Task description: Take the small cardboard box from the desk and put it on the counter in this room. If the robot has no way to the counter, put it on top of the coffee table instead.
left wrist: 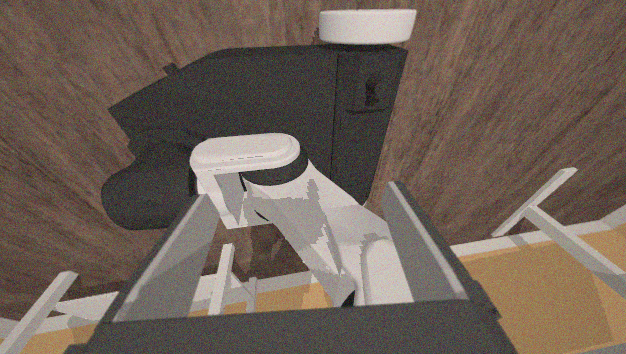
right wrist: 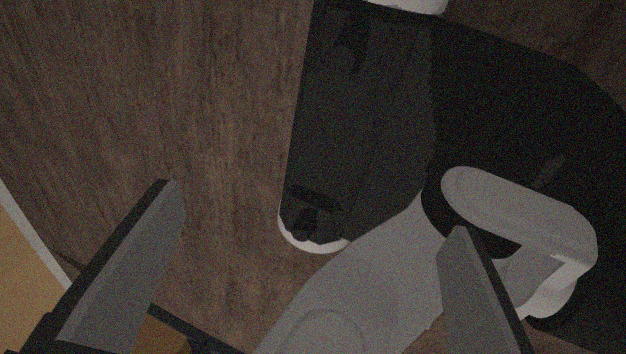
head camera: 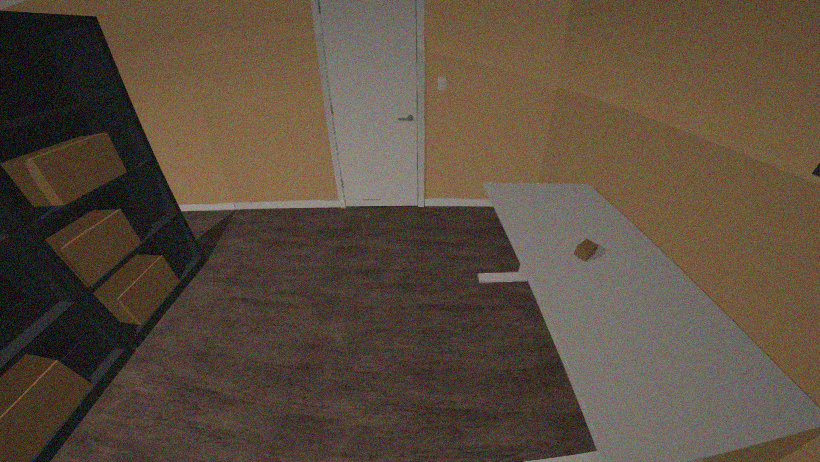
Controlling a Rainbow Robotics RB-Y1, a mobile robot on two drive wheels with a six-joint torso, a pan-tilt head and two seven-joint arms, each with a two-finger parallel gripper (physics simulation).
The left gripper shows in the left wrist view (298, 198); in the right wrist view it is out of frame, in the head camera view it is out of frame. The right gripper shows in the right wrist view (315, 221); in the head camera view it is out of frame.
